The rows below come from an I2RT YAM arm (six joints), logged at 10 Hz.
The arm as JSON. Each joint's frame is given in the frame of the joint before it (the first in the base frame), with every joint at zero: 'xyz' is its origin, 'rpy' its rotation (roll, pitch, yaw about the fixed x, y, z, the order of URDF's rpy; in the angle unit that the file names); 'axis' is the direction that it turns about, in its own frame. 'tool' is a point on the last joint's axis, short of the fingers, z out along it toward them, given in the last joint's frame.
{
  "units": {
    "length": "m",
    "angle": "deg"
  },
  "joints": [
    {
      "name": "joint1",
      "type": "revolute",
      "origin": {
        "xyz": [
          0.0,
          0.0,
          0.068
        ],
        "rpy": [
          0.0,
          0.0,
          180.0
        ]
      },
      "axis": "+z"
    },
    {
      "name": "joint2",
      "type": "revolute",
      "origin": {
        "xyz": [
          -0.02,
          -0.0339,
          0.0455
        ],
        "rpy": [
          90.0,
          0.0,
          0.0
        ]
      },
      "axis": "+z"
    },
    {
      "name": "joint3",
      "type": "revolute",
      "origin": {
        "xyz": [
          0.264,
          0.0,
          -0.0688
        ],
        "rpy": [
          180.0,
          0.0,
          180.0
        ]
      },
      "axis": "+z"
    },
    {
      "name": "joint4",
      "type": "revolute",
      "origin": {
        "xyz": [
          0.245,
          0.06,
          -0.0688
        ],
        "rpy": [
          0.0,
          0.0,
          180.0
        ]
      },
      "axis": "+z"
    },
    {
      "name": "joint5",
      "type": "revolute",
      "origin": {
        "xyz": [
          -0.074,
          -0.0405,
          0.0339
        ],
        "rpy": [
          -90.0,
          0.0,
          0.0
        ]
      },
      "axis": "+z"
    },
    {
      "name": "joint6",
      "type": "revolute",
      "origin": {
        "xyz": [
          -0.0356,
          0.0,
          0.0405
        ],
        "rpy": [
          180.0,
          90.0,
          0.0
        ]
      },
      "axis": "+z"
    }
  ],
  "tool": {
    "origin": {
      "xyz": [
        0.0,
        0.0,
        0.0
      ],
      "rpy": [
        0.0,
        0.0,
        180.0
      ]
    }
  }
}
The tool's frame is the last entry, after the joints.
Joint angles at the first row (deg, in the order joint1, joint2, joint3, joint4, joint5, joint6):
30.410 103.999 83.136 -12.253 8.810 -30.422
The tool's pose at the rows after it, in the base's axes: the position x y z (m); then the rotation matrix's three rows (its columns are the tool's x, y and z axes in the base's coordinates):
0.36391 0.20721 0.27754; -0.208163 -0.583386 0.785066; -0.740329 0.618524 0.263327; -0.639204 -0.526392 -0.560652
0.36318 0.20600 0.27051; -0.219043 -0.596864 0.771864; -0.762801 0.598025 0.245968; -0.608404 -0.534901 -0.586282
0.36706 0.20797 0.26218; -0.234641 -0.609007 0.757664; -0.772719 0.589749 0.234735; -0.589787 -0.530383 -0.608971
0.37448 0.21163 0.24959; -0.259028 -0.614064 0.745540; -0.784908 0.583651 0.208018; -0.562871 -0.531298 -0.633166
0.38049 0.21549 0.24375; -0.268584 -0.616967 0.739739; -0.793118 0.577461 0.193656; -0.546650 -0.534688 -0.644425
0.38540 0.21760 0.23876; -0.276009 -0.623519 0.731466; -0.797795 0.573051 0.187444; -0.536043 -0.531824 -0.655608
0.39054 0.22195 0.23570; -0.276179 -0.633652 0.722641; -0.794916 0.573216 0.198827; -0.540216 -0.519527 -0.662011
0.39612 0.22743 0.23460; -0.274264 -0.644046 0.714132; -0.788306 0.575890 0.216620; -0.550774 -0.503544 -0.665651
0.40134 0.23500 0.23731; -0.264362 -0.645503 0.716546; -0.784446 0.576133 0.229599; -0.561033 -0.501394 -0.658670
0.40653 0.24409 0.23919; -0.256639 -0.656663 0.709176; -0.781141 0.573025 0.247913; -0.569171 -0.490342 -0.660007
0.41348 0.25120 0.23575; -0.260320 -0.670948 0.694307; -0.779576 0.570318 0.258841; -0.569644 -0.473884 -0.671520
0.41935 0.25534 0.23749; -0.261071 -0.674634 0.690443; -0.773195 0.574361 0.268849; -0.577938 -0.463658 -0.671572
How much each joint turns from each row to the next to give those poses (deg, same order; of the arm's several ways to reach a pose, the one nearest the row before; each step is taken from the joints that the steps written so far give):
0.082 -1.143 -1.162 -1.551 1.062 -2.283
-0.055 0.313 -0.560 -1.018 0.436 -1.053
-0.026 1.545 0.607 -0.744 0.125 -0.080
0.000 2.666 1.202 -0.515 0.987 0.002
0.087 1.989 1.621 -0.612 0.618 -0.177
-0.087 1.542 1.242 -0.577 0.003 -0.088
0.087 1.626 1.693 -0.428 -0.772 0.357
0.158 1.702 2.221 -0.628 -1.029 0.582
0.456 1.598 2.754 -0.569 -0.238 0.256
0.564 1.977 3.364 -1.382 -0.713 0.423
0.224 2.518 3.286 -1.554 -0.827 0.475
0.005 1.622 2.889 -1.190 -0.607 0.453

